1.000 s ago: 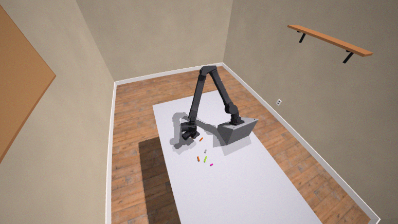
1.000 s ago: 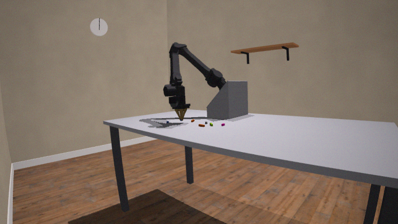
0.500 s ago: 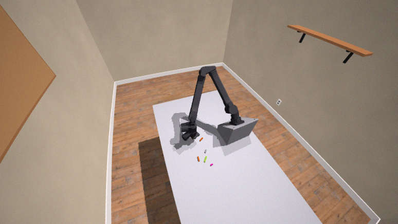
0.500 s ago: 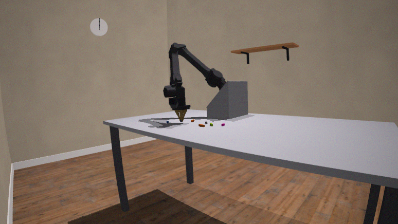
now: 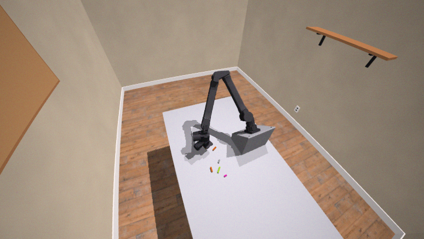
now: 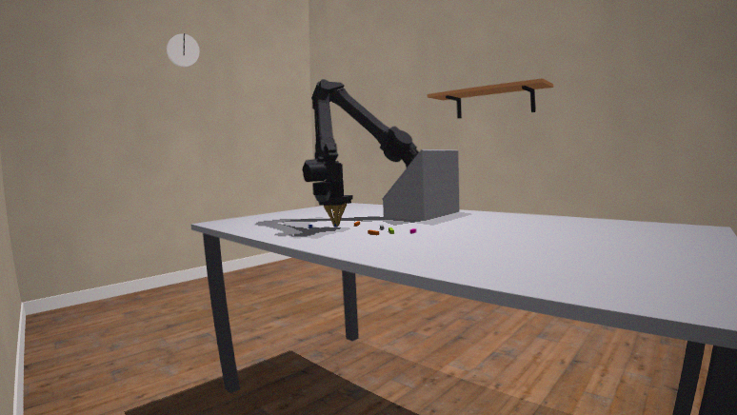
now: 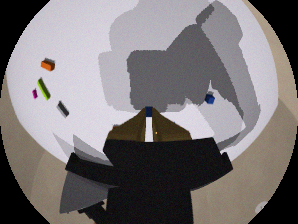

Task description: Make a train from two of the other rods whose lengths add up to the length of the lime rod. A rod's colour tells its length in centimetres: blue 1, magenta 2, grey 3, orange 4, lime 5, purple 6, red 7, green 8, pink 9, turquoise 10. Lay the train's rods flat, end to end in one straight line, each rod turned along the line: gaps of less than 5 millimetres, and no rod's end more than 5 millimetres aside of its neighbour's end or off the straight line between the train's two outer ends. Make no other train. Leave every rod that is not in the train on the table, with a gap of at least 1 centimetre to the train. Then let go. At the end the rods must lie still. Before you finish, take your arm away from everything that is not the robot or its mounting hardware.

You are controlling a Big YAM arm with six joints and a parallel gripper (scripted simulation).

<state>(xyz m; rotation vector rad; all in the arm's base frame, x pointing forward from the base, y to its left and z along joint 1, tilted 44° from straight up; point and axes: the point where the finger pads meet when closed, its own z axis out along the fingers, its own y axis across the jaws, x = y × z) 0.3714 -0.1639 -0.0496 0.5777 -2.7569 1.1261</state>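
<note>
The grey rod is 15 cm to the left of my hand, 6 cm behind it and 1 cm below it. Also, from my hand: magenta rod 27 cm to the left, 5 cm behind, 1 cm below; then lime rod 21 cm to the left, 3 cm behind, 1 cm below.
</note>
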